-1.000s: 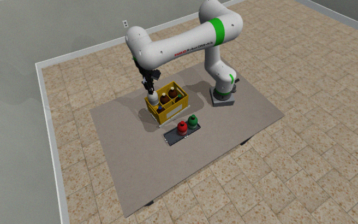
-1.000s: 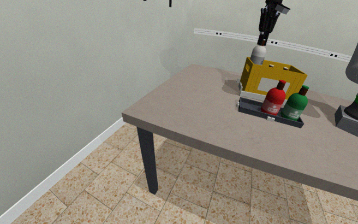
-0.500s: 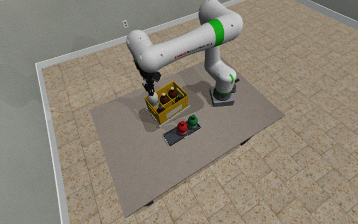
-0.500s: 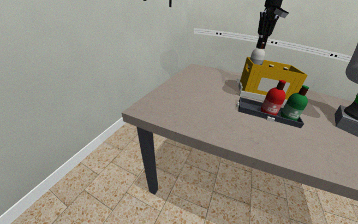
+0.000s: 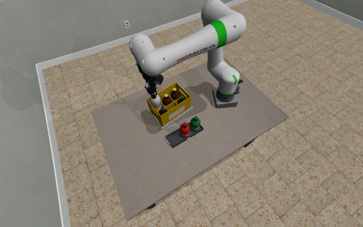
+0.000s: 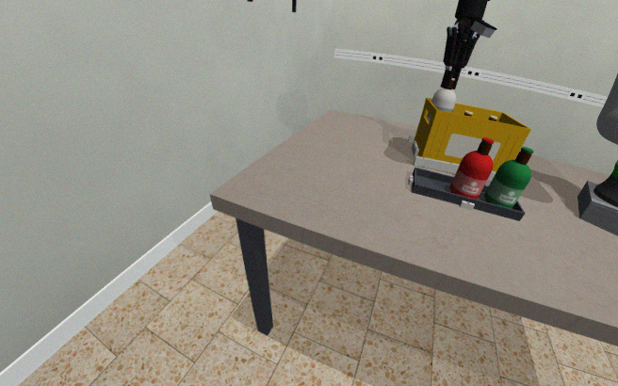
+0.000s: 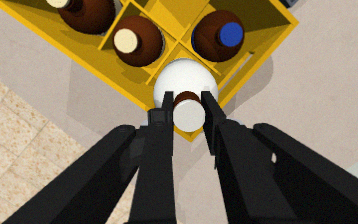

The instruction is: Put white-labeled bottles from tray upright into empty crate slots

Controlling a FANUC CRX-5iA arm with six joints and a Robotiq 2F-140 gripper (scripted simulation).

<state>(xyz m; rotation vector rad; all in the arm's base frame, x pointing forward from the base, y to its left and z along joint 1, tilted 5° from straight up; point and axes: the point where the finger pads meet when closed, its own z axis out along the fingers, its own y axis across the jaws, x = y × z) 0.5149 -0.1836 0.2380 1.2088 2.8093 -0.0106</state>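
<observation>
Now: the white bottle 80 mm below my hand. The rest, counted from my hand: yellow crate 90 mm behind, 40 mm to the left, 170 mm below; brown bottle 90 mm behind, 170 mm below; red bottle 70 mm behind, 270 mm to the left, 170 mm below.
</observation>
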